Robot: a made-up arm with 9 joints. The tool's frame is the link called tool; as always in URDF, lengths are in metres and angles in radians.
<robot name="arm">
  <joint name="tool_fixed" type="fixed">
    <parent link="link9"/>
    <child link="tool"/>
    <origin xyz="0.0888 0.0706 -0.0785" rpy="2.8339 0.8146 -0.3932"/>
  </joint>
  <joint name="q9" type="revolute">
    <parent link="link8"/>
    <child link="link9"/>
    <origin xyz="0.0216 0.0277 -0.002" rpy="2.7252 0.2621 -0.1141"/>
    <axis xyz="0 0 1"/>
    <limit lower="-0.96" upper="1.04"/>
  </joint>
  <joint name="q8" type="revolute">
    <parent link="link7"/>
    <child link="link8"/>
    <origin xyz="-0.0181 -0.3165 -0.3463" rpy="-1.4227 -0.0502 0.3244"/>
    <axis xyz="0 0 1"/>
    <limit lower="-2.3" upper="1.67"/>
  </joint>
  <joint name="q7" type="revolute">
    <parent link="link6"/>
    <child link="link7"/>
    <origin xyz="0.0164 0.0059 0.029" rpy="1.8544 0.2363 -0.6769"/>
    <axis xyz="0 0 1"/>
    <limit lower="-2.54" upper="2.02"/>
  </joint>
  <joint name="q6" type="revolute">
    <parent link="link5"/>
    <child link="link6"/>
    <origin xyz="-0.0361 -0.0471 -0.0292" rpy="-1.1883 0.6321 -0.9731"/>
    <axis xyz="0 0 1"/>
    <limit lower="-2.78" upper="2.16"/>
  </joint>
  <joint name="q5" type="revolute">
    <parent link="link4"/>
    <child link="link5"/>
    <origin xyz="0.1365 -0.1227 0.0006" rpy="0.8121 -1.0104 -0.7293"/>
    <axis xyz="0 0 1"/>
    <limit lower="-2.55" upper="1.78"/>
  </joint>
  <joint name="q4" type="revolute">
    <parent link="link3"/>
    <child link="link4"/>
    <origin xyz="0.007 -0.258 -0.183" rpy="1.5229 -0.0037 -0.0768"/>
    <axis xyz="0 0 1"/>
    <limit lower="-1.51" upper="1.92"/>
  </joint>
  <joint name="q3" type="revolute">
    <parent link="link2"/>
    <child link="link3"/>
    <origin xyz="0.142 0.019 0.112" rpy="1.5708 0 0"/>
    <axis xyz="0 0 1"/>
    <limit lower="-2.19" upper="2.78"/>
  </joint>
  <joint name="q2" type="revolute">
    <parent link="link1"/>
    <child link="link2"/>
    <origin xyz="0.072 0.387 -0.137" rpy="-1.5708 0 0"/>
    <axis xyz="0 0 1"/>
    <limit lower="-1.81" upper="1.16"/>
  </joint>
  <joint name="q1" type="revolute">
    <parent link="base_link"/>
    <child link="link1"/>
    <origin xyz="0.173 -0.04 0.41" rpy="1.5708 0 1.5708"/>
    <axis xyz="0 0 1"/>
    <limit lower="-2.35" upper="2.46"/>
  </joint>
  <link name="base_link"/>
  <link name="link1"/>
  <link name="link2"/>
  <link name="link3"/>
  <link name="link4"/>
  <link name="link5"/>
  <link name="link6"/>
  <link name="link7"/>
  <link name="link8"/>
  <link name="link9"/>
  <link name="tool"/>
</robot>
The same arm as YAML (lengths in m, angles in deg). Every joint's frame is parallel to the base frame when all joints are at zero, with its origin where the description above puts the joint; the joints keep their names.
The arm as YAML. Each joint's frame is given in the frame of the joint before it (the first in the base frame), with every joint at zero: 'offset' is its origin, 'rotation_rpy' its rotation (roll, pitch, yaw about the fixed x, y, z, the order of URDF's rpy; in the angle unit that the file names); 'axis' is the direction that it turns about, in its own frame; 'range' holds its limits. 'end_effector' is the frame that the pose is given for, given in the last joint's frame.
length_unit: m
angle_unit: deg
chain:
  - id: q1
    offset: [0.173, -0.04, 0.41]
    rotation_rpy: [0.0, 0.0, 0.0]
    axis: "+x"
    range: [-134.65, 140.95]
  - id: q2
    offset: [-0.137, 0.072, 0.387]
    rotation_rpy: [0.0, 0.0, 0.0]
    axis: "+z"
    range: [-103.71, 66.46]
  - id: q3
    offset: [-0.019, 0.142, 0.112]
    rotation_rpy: [0.0, 0.0, 0.0]
    axis: "+x"
    range: [-125.48, 159.28]
  - id: q4
    offset: [-0.183, 0.007, -0.258]
    rotation_rpy: [0.0, 0.0, 0.0]
    axis: [0.0479, -0.0768, -0.995895]
    range: [-86.52, 110.01]
  - id: q5
    offset: [-0.122, 0.1361, -0.017]
    rotation_rpy: [0.0, 0.0, 0.0]
    axis: [-0.138498, -0.943483, -0.301095]
    range: [-146.1, 101.99]
  - id: q6
    offset: [-0.029, 0.017, 0.057]
    rotation_rpy: [0.0, 0.0, 0.0]
    axis: [-0.0001, 0.0, -1.0]
    range: [-159.28, 123.76]
  - id: q7
    offset: [-0.007, 0.016, -0.029]
    rotation_rpy: [0.0, 0.0, 0.0]
    axis: [-0.066299, -0.959984, 0.272095]
    range: [-145.53, 115.74]
  - id: q8
    offset: [0.123, 0.4081, 0.1969]
    rotation_rpy: [0.0, 0.0, 0.0]
    axis: [0.056603, -0.414819, -0.908142]
    range: [-131.78, 95.68]
  - id: q9
    offset: [-0.021, 0.026, -0.011]
    rotation_rpy: [0.0, 0.0, 0.0]
    axis: [0.221695, 0.025599, 0.97478]
    range: [-55.0, 59.59]
end_effector:
  offset: [-0.104, -0.072, -0.055]
  rotation_rpy: [170.05, 35.14, 162.32]

